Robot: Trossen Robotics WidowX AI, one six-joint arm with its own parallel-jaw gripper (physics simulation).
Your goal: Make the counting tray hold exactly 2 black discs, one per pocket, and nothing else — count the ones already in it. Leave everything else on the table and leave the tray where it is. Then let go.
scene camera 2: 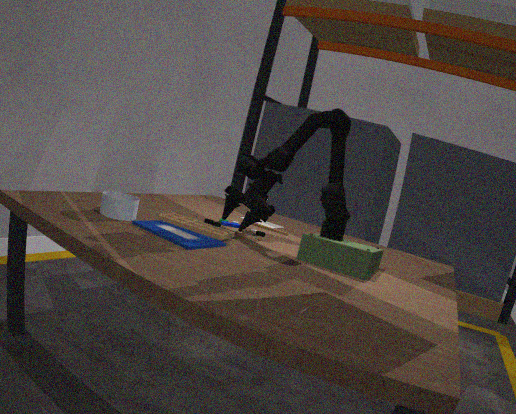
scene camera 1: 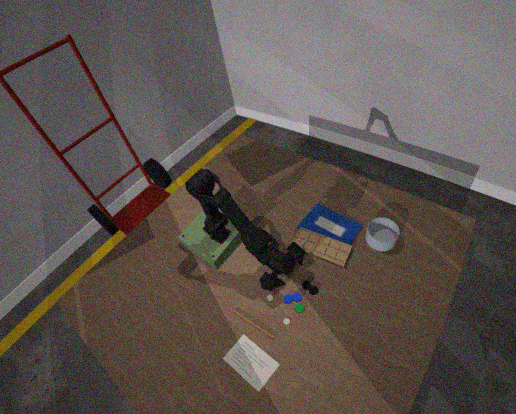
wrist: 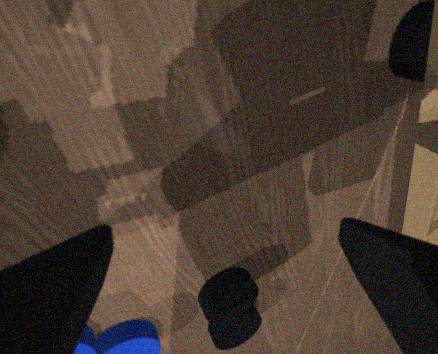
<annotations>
A bowl [scene camera 2: 116, 205] rests on the table.
</annotations>
